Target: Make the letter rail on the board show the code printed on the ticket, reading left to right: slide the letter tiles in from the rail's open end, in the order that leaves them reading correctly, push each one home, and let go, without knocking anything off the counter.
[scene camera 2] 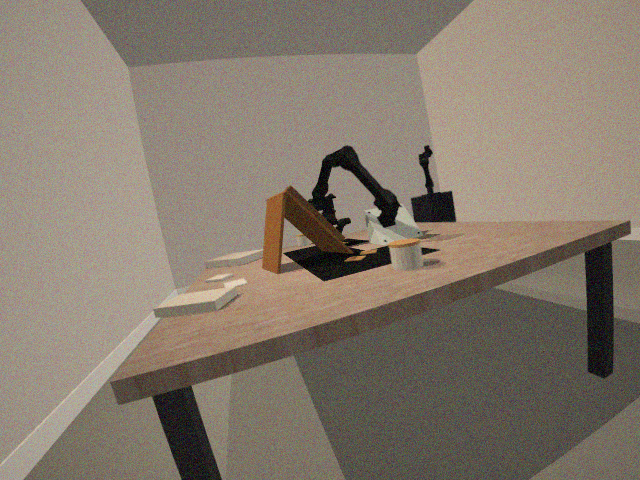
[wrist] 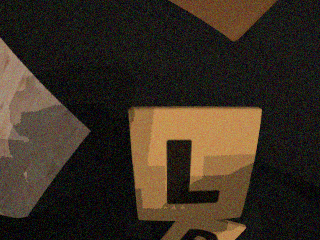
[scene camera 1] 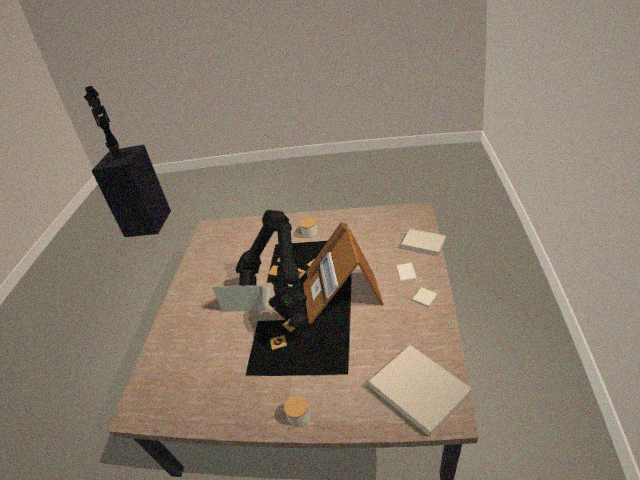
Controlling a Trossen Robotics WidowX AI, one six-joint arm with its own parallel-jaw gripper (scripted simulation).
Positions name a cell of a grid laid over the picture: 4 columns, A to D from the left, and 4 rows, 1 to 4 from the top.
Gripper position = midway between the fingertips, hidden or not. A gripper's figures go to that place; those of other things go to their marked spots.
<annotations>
My gripper (wrist: C3): 10 cm from the lens. A black mat (wrist: B2): 12 cm from the lens.
</annotations>
